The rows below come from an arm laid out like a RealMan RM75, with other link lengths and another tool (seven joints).
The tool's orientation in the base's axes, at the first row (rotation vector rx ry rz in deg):
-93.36, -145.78, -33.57
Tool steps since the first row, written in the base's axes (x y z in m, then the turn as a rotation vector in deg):
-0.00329, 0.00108, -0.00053, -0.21, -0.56, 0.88
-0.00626, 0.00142, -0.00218, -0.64, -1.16, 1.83
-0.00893, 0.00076, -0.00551, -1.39, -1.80, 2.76
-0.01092, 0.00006, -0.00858, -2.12, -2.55, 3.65
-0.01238, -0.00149, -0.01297, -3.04, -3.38, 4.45
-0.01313, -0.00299, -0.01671, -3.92, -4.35, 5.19
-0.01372, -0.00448, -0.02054, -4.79, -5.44, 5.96
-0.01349, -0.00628, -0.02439, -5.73, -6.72, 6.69
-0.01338, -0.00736, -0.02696, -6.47, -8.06, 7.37
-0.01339, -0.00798, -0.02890, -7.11, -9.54, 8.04
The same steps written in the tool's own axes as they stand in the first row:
0.00224, -0.00267, 0.00038, -0.17, -0.15, -1.04
0.00341, -0.00564, 0.00158, -0.25, -0.48, -2.19
0.00317, -0.00918, 0.00404, -0.24, -1.12, -3.39
0.00265, -0.01207, 0.00634, -0.34, -1.79, -4.58
0.00084, -0.01516, 0.00965, -0.45, -2.69, -5.75
-0.00108, -0.01743, 0.01247, -0.72, -3.62, -6.90
-0.00308, -0.01958, 0.01541, -1.08, -4.57, -8.12
-0.00571, -0.02111, 0.01838, -1.59, -5.67, -9.38
-0.00734, -0.02213, 0.02040, -2.24, -6.63, -10.59
-0.00836, -0.02292, 0.02198, -3.07, -7.55, -11.82

